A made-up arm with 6 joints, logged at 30 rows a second.
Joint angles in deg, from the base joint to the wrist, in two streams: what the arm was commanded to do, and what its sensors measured. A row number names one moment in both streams.
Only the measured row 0 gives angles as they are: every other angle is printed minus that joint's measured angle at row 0.
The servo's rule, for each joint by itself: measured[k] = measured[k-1] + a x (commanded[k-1-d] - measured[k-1]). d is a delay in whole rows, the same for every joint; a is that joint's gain. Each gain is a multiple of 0.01, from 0.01 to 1. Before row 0 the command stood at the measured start. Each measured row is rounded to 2 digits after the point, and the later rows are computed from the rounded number. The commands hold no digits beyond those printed.
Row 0, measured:
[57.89, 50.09, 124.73, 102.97, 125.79, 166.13]
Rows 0 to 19, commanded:
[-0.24, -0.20, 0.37, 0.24, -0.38, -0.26]
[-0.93, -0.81, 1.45, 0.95, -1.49, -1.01]
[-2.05, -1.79, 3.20, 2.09, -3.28, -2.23]
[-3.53, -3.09, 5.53, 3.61, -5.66, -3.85]
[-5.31, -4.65, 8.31, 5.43, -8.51, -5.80]
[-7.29, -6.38, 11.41, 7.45, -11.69, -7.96]
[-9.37, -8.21, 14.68, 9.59, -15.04, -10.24]
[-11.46, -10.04, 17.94, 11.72, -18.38, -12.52]
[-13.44, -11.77, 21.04, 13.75, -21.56, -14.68]
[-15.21, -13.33, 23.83, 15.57, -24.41, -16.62]
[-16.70, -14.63, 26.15, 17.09, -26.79, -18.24]
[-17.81, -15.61, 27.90, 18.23, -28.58, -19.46]
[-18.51, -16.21, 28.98, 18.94, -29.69, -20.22]
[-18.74, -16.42, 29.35, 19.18, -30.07, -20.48]
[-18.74, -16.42, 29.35, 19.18, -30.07, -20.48]
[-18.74, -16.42, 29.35, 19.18, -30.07, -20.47]
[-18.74, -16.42, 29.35, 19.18, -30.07, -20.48]
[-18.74, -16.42, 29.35, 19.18, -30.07, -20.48]
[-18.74, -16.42, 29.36, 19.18, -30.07, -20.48]
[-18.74, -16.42, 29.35, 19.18, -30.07, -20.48]
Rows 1 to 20, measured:
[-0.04, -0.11, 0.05, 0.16, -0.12, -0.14]
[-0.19, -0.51, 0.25, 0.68, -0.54, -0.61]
[-0.51, -1.24, 0.66, 1.61, -1.39, -1.48]
[-1.02, -2.29, 1.34, 2.93, -2.71, -2.76]
[-1.75, -3.64, 2.32, 4.58, -4.51, -4.40]
[-2.69, -5.20, 3.59, 6.47, -6.74, -6.32]
[-3.83, -6.92, 5.14, 8.53, -9.31, -8.44]
[-5.13, -8.70, 6.93, 10.64, -12.12, -10.64]
[-6.54, -10.45, 8.91, 12.69, -15.05, -12.82]
[-8.01, -12.09, 11.00, 14.59, -17.95, -14.87]
[-9.49, -13.54, 13.12, 16.24, -20.69, -16.69]
[-10.90, -14.72, 15.19, 17.55, -23.14, -18.19]
[-12.19, -15.57, 17.12, 18.47, -25.17, -19.29]
[-13.30, -16.05, 18.83, 18.94, -26.69, -19.93]
[-14.22, -16.26, 20.30, 19.10, -27.74, -20.23]
[-14.99, -16.35, 21.57, 19.15, -28.46, -20.36]
[-15.63, -16.39, 22.66, 19.17, -28.96, -20.42]
[-16.16, -16.41, 23.60, 19.18, -29.30, -20.45]
[-16.60, -16.42, 24.41, 19.18, -29.54, -20.47]
[-16.96, -16.42, 25.10, 19.18, -29.70, -20.48]
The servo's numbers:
d 0
a 0.17 0.57 0.14 0.66 0.31 0.54

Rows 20 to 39, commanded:
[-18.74, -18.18, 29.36, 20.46, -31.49, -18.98]
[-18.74, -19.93, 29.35, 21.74, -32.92, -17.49]
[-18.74, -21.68, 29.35, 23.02, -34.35, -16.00]
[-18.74, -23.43, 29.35, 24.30, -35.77, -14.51]
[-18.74, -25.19, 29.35, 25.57, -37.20, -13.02]
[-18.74, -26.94, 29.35, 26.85, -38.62, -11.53]
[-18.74, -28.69, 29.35, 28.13, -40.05, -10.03]
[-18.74, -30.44, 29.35, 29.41, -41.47, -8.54]
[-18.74, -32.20, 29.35, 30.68, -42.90, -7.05]
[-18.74, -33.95, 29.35, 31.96, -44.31, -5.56]
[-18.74, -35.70, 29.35, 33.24, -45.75, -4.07]
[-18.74, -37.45, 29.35, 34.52, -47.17, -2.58]
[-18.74, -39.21, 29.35, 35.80, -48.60, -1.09]
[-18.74, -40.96, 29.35, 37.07, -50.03, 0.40]
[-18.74, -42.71, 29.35, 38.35, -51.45, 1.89]
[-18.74, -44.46, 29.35, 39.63, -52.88, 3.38]
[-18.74, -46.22, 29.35, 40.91, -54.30, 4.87]
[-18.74, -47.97, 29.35, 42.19, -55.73, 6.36]
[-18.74, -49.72, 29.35, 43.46, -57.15, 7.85]
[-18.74, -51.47, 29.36, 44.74, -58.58, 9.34]
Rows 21 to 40, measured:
[-17.26, -17.42, 25.70, 20.02, -30.25, -19.67]
[-17.51, -18.85, 26.21, 21.16, -31.08, -18.49]
[-17.72, -20.46, 26.65, 22.39, -32.09, -17.15]
[-17.89, -22.15, 27.03, 23.65, -33.23, -15.72]
[-18.03, -23.88, 27.35, 24.92, -34.46, -14.26]
[-18.15, -25.62, 27.63, 26.19, -35.75, -12.79]
[-18.25, -27.37, 27.87, 27.47, -37.08, -11.30]
[-18.33, -29.12, 28.08, 28.75, -38.44, -9.81]
[-18.40, -30.88, 28.26, 30.02, -39.82, -8.32]
[-18.46, -32.63, 28.41, 31.30, -41.21, -6.83]
[-18.51, -34.38, 28.54, 32.58, -42.62, -5.34]
[-18.55, -36.13, 28.65, 33.86, -44.03, -3.85]
[-18.58, -37.89, 28.75, 35.14, -45.45, -2.36]
[-18.61, -39.64, 28.83, 36.41, -46.87, -0.87]
[-18.63, -41.39, 28.90, 37.69, -48.29, 0.62]
[-18.65, -43.14, 28.96, 38.97, -49.71, 2.11]
[-18.67, -44.90, 29.01, 40.25, -51.13, 3.60]
[-18.68, -46.65, 29.06, 41.53, -52.56, 5.09]
[-18.69, -48.40, 29.10, 42.80, -53.98, 6.58]
[-18.70, -50.15, 29.14, 44.08, -55.41, 8.07]

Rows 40 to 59, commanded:
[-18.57, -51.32, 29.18, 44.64, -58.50, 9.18]
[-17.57, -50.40, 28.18, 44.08, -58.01, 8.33]
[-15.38, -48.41, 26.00, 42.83, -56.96, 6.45]
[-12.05, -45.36, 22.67, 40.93, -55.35, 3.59]
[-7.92, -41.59, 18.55, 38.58, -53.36, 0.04]
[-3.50, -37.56, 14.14, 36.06, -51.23, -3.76]
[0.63, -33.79, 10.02, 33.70, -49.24, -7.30]
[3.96, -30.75, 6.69, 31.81, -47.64, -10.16]
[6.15, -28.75, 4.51, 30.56, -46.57, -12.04]
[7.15, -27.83, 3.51, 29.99, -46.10, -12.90]
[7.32, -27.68, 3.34, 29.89, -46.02, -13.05]
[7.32, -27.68, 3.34, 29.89, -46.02, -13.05]
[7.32, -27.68, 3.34, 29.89, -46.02, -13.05]
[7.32, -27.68, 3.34, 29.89, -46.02, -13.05]
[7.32, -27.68, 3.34, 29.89, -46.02, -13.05]
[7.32, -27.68, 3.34, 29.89, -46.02, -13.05]
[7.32, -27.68, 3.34, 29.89, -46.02, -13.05]
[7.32, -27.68, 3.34, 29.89, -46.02, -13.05]
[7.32, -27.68, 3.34, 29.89, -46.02, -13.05]
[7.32, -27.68, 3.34, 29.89, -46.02, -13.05]
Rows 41 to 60, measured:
[-18.68, -50.82, 29.15, 44.45, -56.37, 8.67]
[-18.49, -50.58, 29.01, 44.21, -56.88, 8.49]
[-17.96, -49.34, 28.59, 43.30, -56.90, 7.39]
[-16.96, -47.07, 27.76, 41.74, -56.42, 5.34]
[-15.42, -43.95, 26.47, 39.65, -55.47, 2.48]
[-13.39, -40.31, 24.74, 37.28, -54.16, -0.89]
[-11.01, -36.59, 22.68, 34.92, -52.63, -4.35]
[-8.47, -33.26, 20.44, 32.87, -51.08, -7.49]
[-5.98, -30.69, 18.21, 31.35, -49.68, -9.95]
[-3.75, -29.06, 16.15, 30.45, -48.57, -11.54]
[-1.87, -28.27, 14.36, 30.08, -47.78, -12.36]
[-0.31, -27.93, 12.82, 29.95, -47.23, -12.73]
[0.99, -27.79, 11.49, 29.91, -46.85, -12.90]
[2.07, -27.73, 10.35, 29.90, -46.59, -12.98]
[2.96, -27.70, 9.37, 29.89, -46.41, -13.02]
[3.70, -27.69, 8.53, 29.89, -46.29, -13.04]
[4.32, -27.68, 7.80, 29.89, -46.21, -13.05]
[4.83, -27.68, 7.18, 29.89, -46.15, -13.05]
[5.25, -27.68, 6.64, 29.89, -46.11, -13.05]
[5.60, -27.68, 6.18, 29.89, -46.08, -13.05]

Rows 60 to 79, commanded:
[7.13, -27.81, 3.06, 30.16, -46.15, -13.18]
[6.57, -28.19, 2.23, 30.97, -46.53, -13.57]
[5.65, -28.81, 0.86, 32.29, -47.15, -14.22]
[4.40, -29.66, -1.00, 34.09, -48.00, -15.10]
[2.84, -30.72, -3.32, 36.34, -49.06, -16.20]
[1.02, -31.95, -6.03, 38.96, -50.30, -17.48]
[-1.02, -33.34, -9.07, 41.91, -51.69, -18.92]
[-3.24, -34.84, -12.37, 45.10, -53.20, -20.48]
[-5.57, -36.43, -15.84, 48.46, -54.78, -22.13]
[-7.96, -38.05, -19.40, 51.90, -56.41, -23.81]
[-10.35, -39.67, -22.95, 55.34, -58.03, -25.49]
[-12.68, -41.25, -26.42, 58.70, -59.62, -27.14]
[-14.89, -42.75, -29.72, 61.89, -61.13, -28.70]
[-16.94, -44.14, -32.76, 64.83, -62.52, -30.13]
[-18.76, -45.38, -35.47, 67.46, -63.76, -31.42]
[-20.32, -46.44, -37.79, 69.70, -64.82, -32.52]
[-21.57, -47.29, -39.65, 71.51, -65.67, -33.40]
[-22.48, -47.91, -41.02, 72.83, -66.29, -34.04]
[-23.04, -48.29, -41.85, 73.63, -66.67, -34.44]
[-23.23, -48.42, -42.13, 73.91, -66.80, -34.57]
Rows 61 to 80, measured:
[5.86, -27.75, 5.74, 30.07, -46.10, -13.12]
[5.98, -28.00, 5.25, 30.66, -46.23, -13.36]
[5.92, -28.46, 4.64, 31.74, -46.52, -13.82]
[5.66, -29.14, 3.85, 33.29, -46.98, -14.51]
[5.18, -30.04, 2.85, 35.30, -47.62, -15.42]
[4.47, -31.13, 1.61, 37.72, -48.45, -16.53]
[3.54, -32.39, 0.11, 40.49, -49.45, -17.82]
[2.39, -33.79, -1.64, 43.53, -50.61, -19.26]
[1.04, -35.29, -3.63, 46.78, -51.90, -20.81]
[-0.49, -36.86, -5.84, 50.16, -53.30, -22.43]
[-2.17, -38.46, -8.24, 53.58, -54.77, -24.08]
[-3.96, -40.05, -10.79, 56.96, -56.27, -25.73]
[-5.82, -41.59, -13.44, 60.21, -57.78, -27.33]
[-7.71, -43.04, -16.14, 63.26, -59.25, -28.84]
[-9.59, -44.37, -18.85, 66.03, -60.65, -30.23]
[-11.41, -45.55, -21.50, 68.45, -61.94, -31.47]
[-13.14, -46.54, -24.04, 70.47, -63.10, -32.51]
[-14.73, -47.32, -26.42, 72.03, -64.09, -33.34]
[-16.14, -47.87, -28.58, 73.09, -64.89, -33.93]
[-17.35, -48.18, -30.48, 73.63, -65.48, -34.28]

